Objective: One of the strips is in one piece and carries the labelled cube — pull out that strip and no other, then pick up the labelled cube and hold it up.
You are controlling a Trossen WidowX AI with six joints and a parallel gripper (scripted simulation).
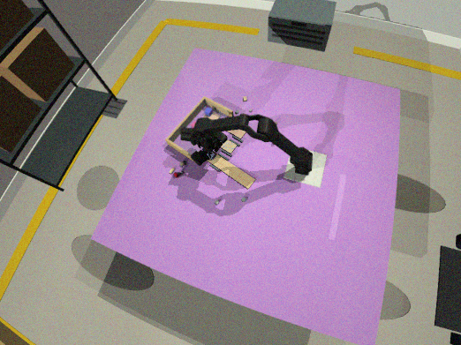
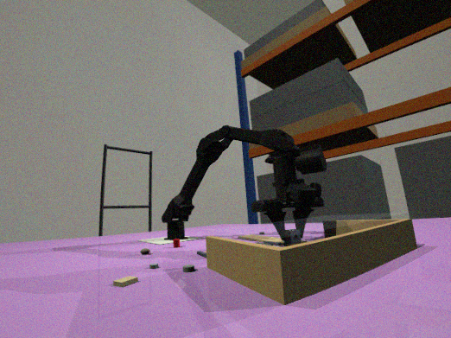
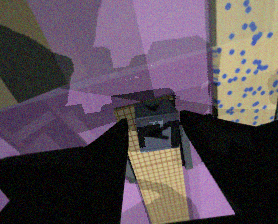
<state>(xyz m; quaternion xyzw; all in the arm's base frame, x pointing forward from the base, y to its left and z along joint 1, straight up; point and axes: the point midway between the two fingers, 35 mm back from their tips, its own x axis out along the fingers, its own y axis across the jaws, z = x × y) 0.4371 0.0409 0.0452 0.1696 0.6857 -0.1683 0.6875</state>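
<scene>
Right now my gripper tip is 100 mm past the tan grid-patterned strip, 50 mm to the right of it and 10 mm above it. The rest, counted from my gripper tip: blue-dotted strip 30 mm ahead, 100 mm to the right, 10 mm below; then labelled cube 10 mm above.
</scene>
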